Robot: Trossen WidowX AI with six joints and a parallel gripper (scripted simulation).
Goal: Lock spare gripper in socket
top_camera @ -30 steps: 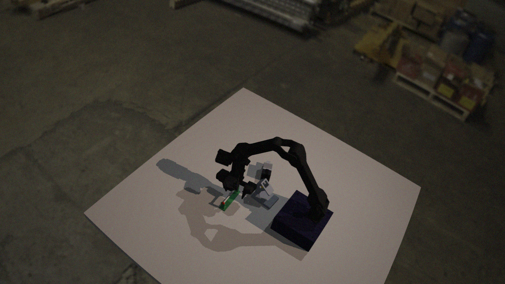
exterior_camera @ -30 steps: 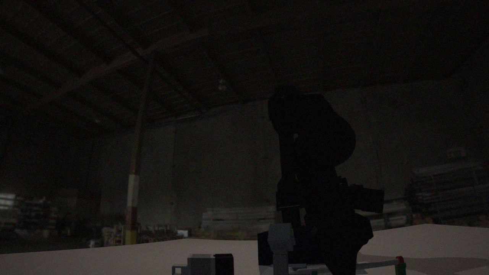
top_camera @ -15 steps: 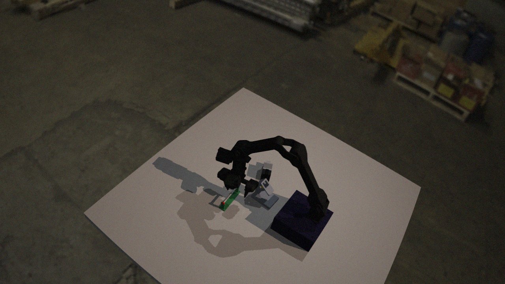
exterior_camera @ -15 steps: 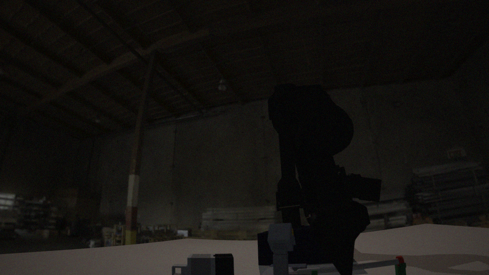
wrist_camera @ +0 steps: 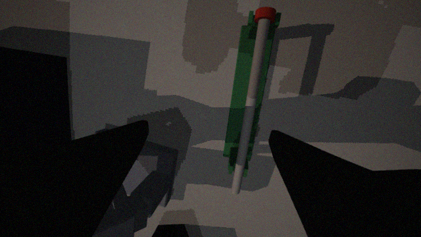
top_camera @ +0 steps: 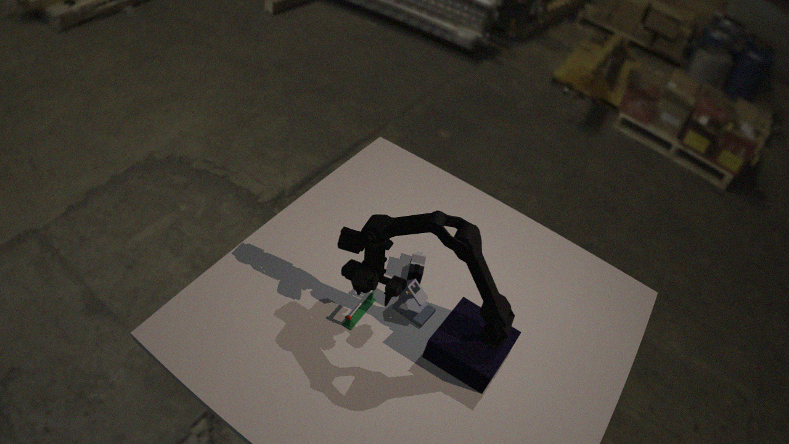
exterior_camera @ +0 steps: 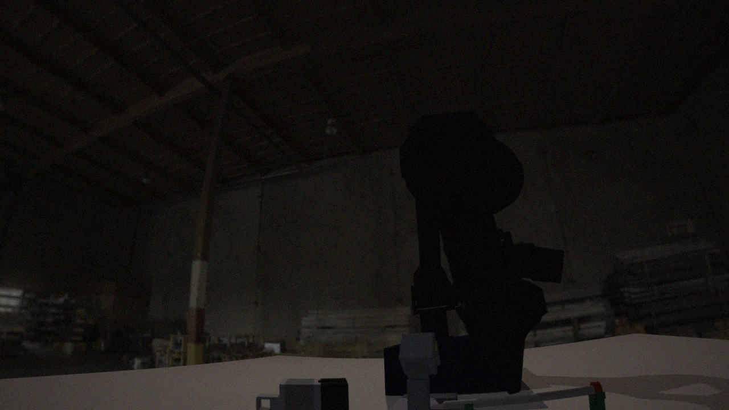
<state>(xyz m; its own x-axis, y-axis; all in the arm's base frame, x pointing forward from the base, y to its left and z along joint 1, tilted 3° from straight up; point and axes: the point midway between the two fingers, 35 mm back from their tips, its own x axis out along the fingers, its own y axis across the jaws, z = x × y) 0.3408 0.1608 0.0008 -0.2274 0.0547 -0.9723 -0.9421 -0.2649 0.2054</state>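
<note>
Right now the green stand is 2 cm ahead of my gripper tip, 3 cm to the left of it and 4 cm below it. The rest, counted from my gripper tip: grey mount 6 cm behind, 11 cm to the right, 1 cm below; spare gripper 3 cm ahead, 23 cm to the right, 4 cm below.
</note>
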